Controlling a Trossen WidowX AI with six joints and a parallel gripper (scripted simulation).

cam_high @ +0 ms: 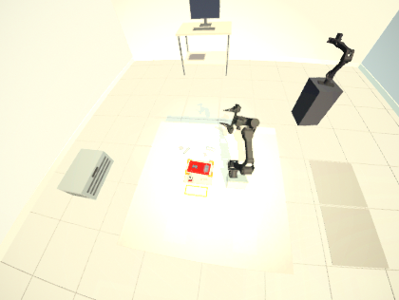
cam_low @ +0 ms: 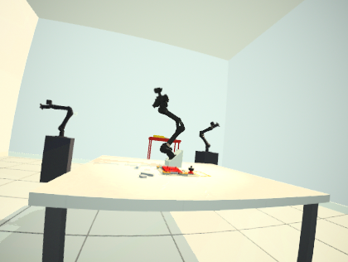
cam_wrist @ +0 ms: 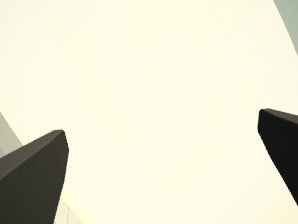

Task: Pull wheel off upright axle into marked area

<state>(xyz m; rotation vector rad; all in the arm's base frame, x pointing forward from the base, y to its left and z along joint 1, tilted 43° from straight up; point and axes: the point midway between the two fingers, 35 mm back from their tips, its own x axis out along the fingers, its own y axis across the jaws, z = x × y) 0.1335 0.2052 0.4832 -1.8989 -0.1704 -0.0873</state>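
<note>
My gripper tip is 26 cm short of the wheel, 16 cm to the right of it and 56 cm above it.
</note>
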